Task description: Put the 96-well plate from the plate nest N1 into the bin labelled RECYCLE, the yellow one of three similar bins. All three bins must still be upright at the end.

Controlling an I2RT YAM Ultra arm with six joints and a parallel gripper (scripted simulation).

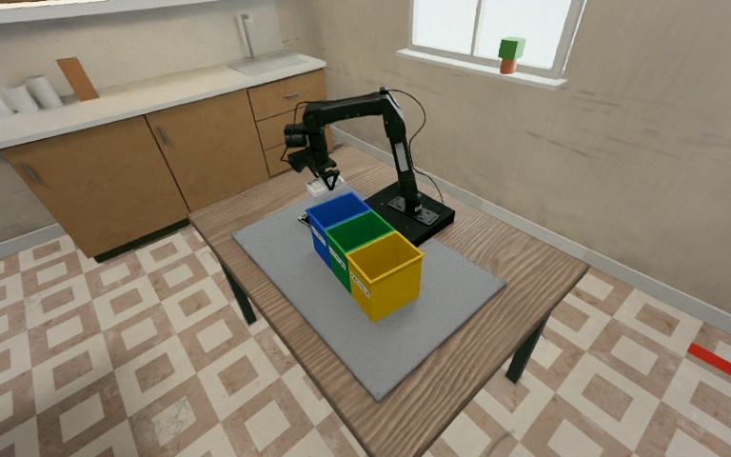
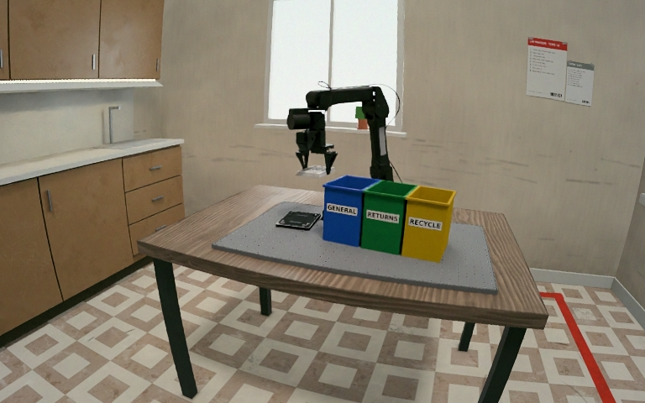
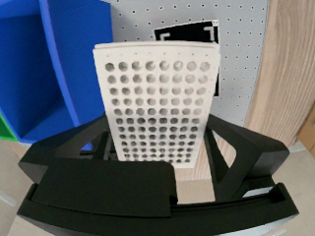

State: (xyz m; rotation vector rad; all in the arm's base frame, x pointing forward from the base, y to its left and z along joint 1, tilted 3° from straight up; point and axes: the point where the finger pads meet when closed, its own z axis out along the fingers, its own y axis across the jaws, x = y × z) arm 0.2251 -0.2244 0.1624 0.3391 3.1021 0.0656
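Right now the yellow recycle bin is 390 mm to the left of my hand, 130 mm ahead of it and 100 mm below it. The rest, counted from my hand: black plate nest: 190 mm below, 60 mm to the right, 20 mm behind; blue general bin: 140 mm to the left, 100 mm below, 70 mm ahead; white 96-well plate: right at my hand.
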